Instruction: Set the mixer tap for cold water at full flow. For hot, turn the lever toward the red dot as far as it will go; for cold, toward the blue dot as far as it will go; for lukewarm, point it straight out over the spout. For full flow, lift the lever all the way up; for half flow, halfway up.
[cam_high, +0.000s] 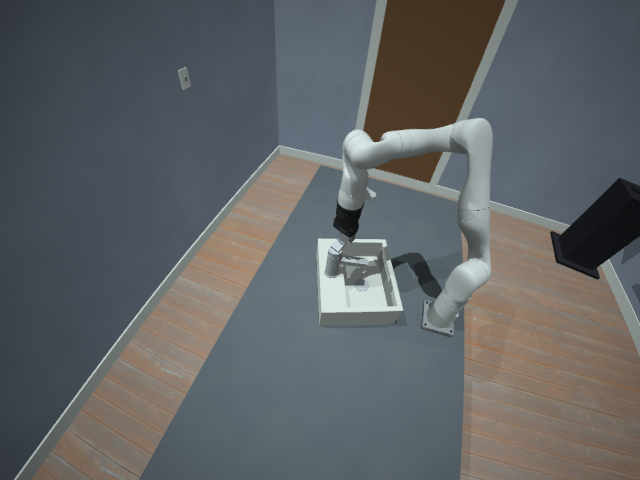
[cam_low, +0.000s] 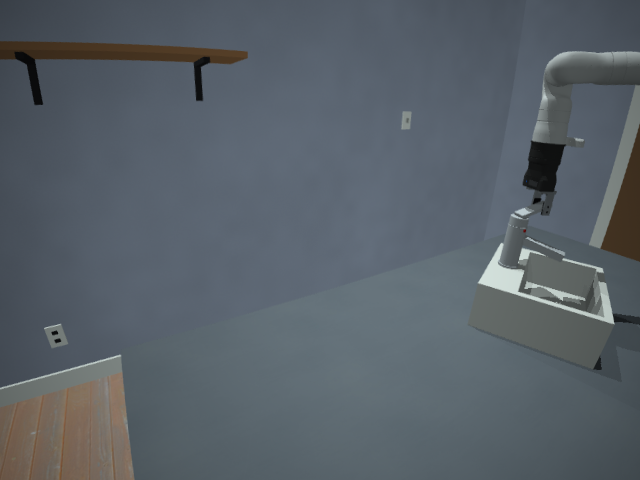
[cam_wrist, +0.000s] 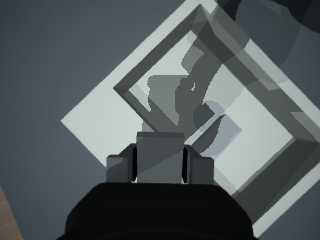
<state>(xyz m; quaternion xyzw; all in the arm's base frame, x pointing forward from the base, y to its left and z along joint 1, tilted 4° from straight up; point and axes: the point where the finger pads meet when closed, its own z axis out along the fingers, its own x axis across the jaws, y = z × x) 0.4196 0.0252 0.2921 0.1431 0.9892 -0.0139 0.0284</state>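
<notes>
Right now the flat lever is 1 cm ahead of my hand, 2 cm to the left of it and 1 cm below it. The rest, counted from my hand: white basin (9 cm behind, 25 cm below); then grey mixer tap (4 cm to the left, 6 cm below).
</notes>
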